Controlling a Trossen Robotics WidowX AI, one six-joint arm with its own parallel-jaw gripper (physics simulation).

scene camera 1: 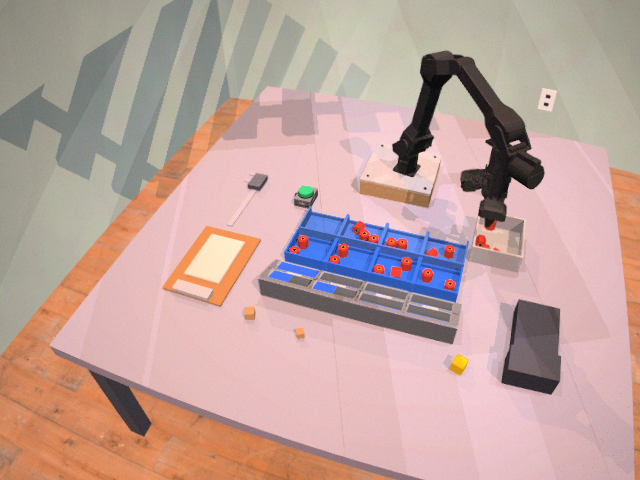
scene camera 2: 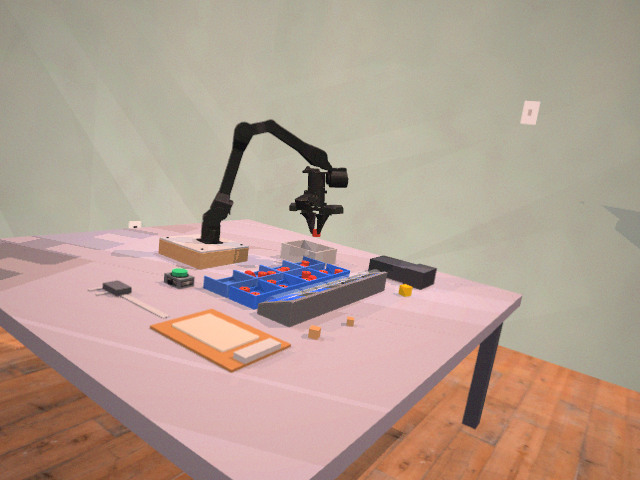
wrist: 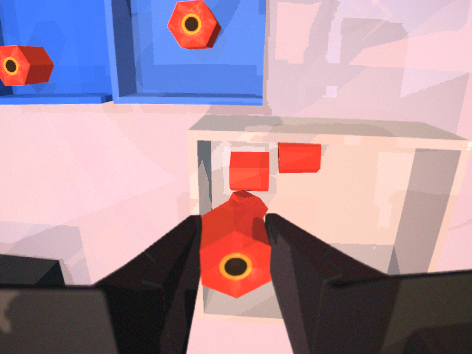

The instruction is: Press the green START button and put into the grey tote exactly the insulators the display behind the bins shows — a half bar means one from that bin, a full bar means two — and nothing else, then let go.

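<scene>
My gripper (scene camera 1: 489, 222) (scene camera 2: 316, 230) (wrist: 233, 225) is shut on a red hexagonal insulator (scene camera 1: 490, 226) (scene camera 2: 316, 233) (wrist: 236, 287), held above the grey tote (scene camera 1: 496, 259) (scene camera 2: 292, 253) (wrist: 350, 139). Red insulators (wrist: 249, 171) (wrist: 299, 158) lie in the tote; another red piece (wrist: 250, 198) shows partly behind the held one. The display (scene camera 1: 356, 311) (scene camera 2: 330, 304) shows a full blue bar (scene camera 1: 297, 268) at upper left, and half bars (scene camera 1: 280, 276) (scene camera 1: 324, 287) in the first two lower cells. The blue bins (scene camera 1: 372, 262) hold red insulators; the back-left bin (scene camera 1: 323, 224) is empty. The green START button (scene camera 1: 305, 191) (scene camera 2: 179, 272) stands left.
A black block (scene camera 1: 535, 343) (scene camera 2: 403, 271) and a yellow cube (scene camera 1: 459, 364) (scene camera 2: 405, 290) are on the right. Two orange cubes (scene camera 1: 249, 313) (scene camera 1: 299, 333) lie before the display. An orange board (scene camera 1: 175, 281) (scene camera 2: 165, 328) and a plug-like item (scene camera 1: 257, 181) (scene camera 2: 116, 287) lie left.
</scene>
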